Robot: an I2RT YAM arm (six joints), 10 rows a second.
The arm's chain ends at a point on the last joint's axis. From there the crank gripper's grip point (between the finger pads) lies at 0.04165 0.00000 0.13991 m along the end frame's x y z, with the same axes.
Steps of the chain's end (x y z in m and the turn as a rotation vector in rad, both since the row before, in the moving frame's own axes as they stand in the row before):
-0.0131 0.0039 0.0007 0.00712 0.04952 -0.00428
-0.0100 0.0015 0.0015 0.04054 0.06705 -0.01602
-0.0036 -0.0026 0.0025 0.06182 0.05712 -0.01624
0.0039 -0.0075 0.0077 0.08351 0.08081 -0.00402
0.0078 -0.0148 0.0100 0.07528 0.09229 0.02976
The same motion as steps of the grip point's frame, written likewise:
-0.0062 0.0027 -0.0015 0.00712 0.04952 -0.00428
-0.0008 -0.0049 -0.0017 0.04054 0.06705 -0.01602
0.0042 -0.0119 -0.0004 0.06182 0.05712 -0.01624
0.0150 -0.0192 0.0034 0.08351 0.08081 -0.00402
0.0206 -0.0237 0.0052 0.07528 0.09229 0.02976

